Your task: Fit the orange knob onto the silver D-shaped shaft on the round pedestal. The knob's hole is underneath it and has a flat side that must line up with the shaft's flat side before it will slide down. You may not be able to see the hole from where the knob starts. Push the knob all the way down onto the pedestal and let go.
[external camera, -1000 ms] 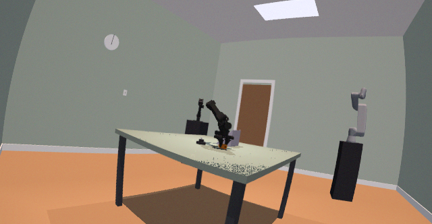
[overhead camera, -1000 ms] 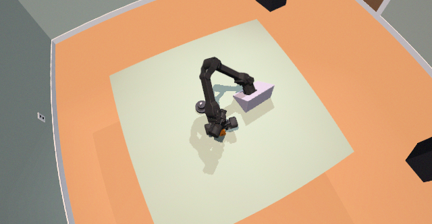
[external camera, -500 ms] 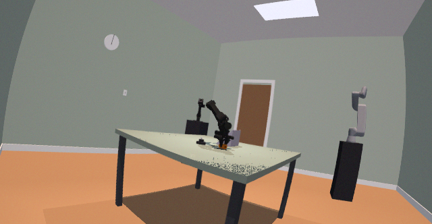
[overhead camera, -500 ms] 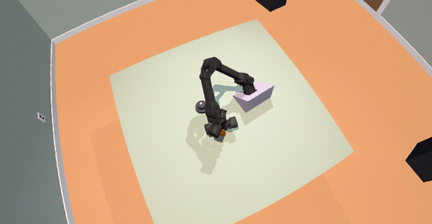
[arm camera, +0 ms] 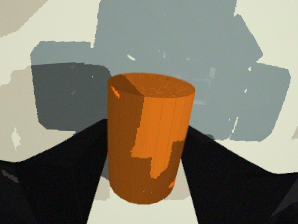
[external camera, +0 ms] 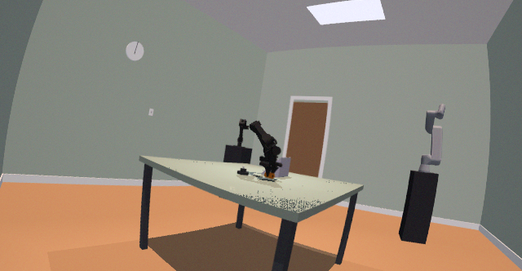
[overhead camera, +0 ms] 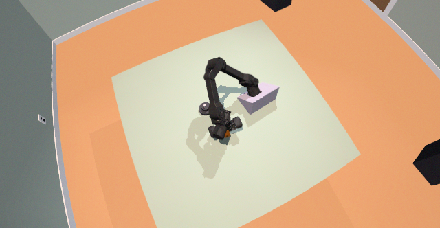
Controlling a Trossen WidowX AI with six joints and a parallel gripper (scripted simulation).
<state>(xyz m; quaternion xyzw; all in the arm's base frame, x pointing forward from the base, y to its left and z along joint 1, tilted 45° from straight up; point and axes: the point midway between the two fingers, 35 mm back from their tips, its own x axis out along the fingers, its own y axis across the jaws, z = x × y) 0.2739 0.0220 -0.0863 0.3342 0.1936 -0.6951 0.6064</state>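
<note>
My gripper tip is 10 mm to the left of the orange knob and 10 mm below it. The rest, counted from my gripper tip: dark round pedestal (200 mm to the right, 10 mm ahead, 10 mm above).
</note>
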